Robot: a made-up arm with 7 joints.
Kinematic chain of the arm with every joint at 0, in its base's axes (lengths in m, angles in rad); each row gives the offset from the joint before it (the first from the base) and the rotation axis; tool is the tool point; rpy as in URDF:
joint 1: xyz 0 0 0.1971 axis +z
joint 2: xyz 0 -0.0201 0.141 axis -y
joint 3: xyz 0 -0.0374 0.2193 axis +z
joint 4: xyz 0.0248 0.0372 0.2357 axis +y
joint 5: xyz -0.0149 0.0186 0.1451 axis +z
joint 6: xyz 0 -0.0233 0.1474 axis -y
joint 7: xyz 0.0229 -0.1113 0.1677 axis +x
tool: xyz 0 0 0 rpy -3.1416 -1.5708 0
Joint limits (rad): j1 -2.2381..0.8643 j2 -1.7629..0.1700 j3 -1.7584..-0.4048 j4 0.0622..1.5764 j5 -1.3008..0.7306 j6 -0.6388..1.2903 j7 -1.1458..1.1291
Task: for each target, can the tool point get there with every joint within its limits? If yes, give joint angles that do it. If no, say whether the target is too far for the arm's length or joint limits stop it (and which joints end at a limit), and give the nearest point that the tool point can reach.
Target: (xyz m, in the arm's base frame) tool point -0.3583 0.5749 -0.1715
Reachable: no: joint limits stop it (at a limit: joint 1, joint 2, joint 4, joint 5) | nearest point -0.4399 0.0551 -0.0144 | short by 0.549 m
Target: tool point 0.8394 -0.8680 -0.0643
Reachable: no: too far | nearest point 0.6265 -0.6479 0.0552 | short by 0.329 m
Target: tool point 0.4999 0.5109 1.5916
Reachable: no: too far | nearest point 0.3413 0.3203 1.1559 | short by 0.501 m
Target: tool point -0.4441 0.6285 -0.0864
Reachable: no: joint limits stop it (at a limit: joint 1, joint 2, joint 4, joint 5) | nearest point -0.4839 0.0739 0.0383 | short by 0.570 m
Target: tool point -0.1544 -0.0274 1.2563
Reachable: yes | joints -1.8888 -0.0994 -1.0155 0.2873 -0.9339 -0.1081 -0.6839
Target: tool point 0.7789 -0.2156 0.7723
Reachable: yes | joints 0.1043 -1.0786 -1.3675 0.6210 -0.0741 0.4395 -0.3002
